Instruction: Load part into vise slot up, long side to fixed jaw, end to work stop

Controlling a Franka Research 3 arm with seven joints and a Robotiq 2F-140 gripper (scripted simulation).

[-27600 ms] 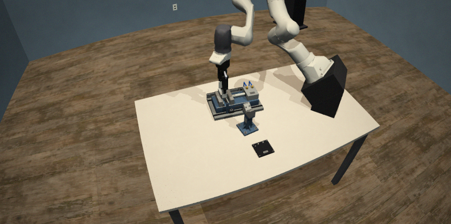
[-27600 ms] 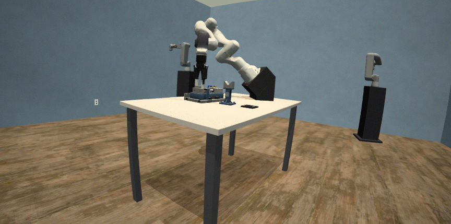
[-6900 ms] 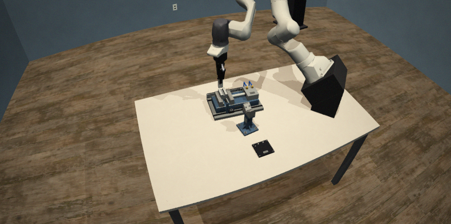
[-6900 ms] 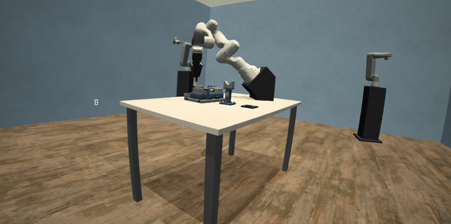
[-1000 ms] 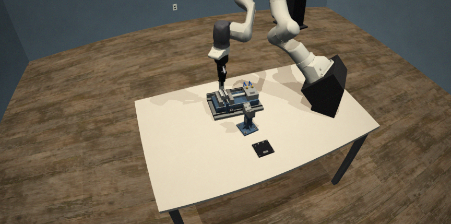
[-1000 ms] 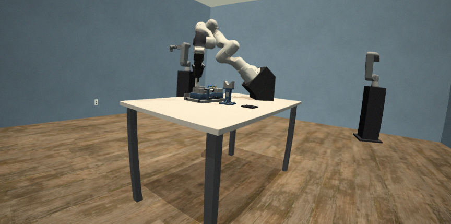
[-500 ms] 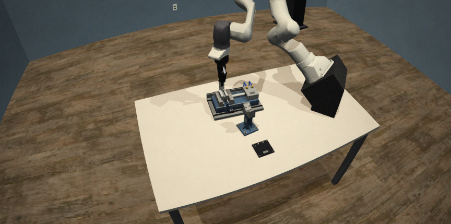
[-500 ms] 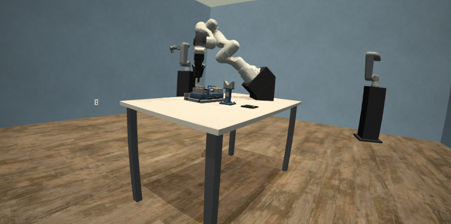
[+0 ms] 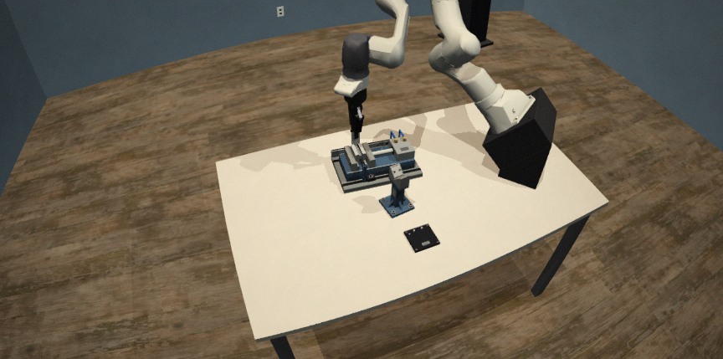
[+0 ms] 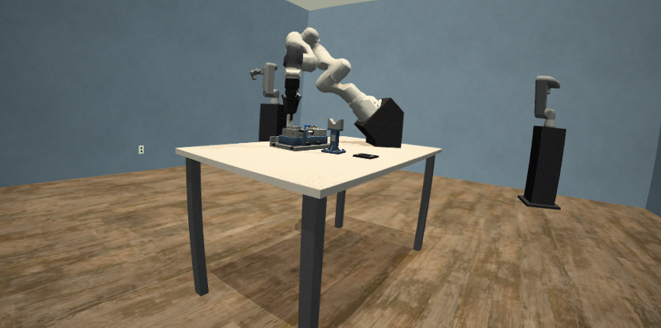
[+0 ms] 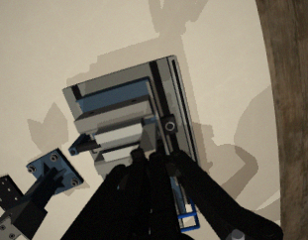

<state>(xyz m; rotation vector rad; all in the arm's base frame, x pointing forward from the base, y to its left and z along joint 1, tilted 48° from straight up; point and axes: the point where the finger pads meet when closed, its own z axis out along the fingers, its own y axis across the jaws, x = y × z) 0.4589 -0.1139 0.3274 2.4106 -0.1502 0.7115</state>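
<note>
The part is 10 mm ahead of my hand, 40 mm to the left of it and 30 mm below it. From my hand the other things lie so: black infeed plate (20 mm ahead, 420 mm to the left, 130 mm below); then vise (50 mm behind, 60 mm to the left, 100 mm below); then air cylinder (140 mm behind, 90 mm to the left, 60 mm below).
</note>
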